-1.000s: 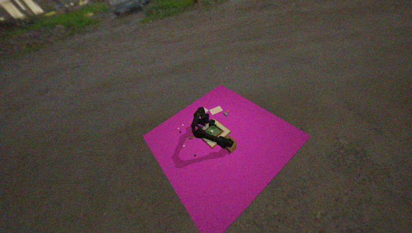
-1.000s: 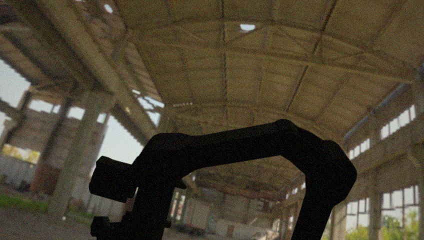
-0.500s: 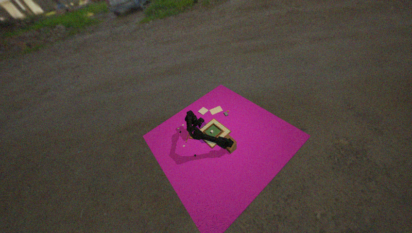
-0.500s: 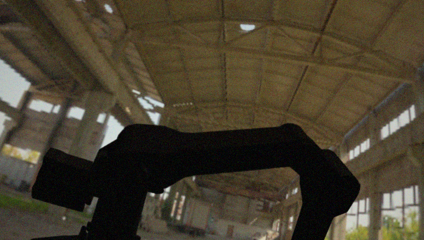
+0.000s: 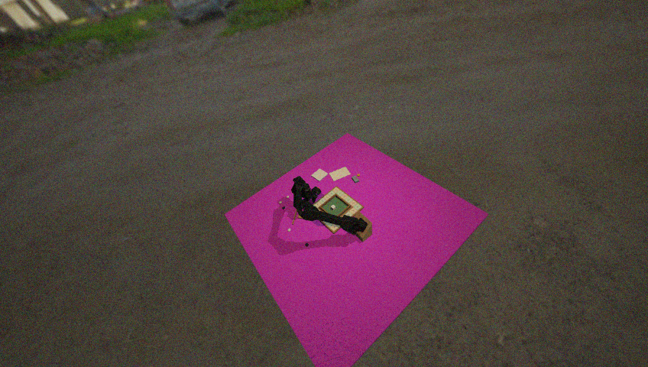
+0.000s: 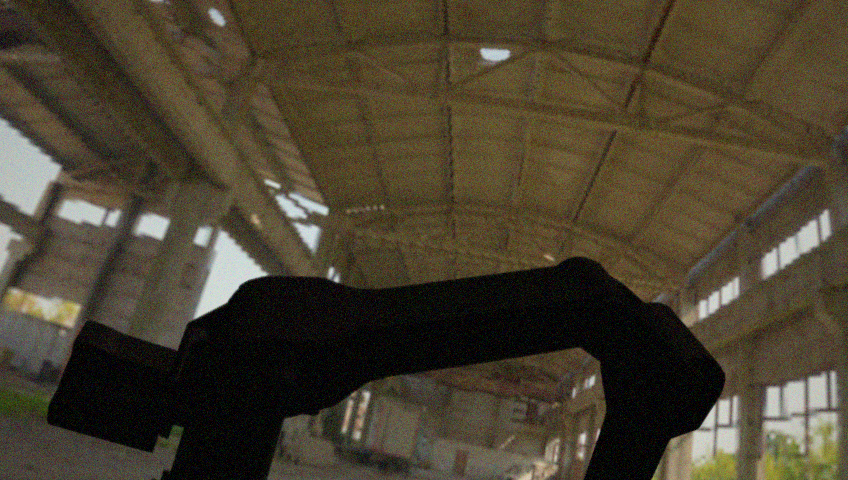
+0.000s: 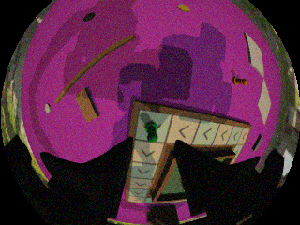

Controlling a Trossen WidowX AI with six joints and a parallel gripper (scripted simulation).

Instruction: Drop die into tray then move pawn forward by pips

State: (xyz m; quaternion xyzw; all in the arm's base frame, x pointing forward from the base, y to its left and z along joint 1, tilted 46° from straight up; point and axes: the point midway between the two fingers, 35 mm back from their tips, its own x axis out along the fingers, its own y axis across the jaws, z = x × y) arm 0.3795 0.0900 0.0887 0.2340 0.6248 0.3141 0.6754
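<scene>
My gripper tip is now 30 mm above the small green piece. Also, from my gripper tip: dice tray: 120 mm to the right, 110 mm behind, 50 mm below; then white die: 110 mm to the right, 110 mm behind, 30 mm below; then thin stick: 120 mm to the left, 60 mm ahead, 50 mm below.
</scene>
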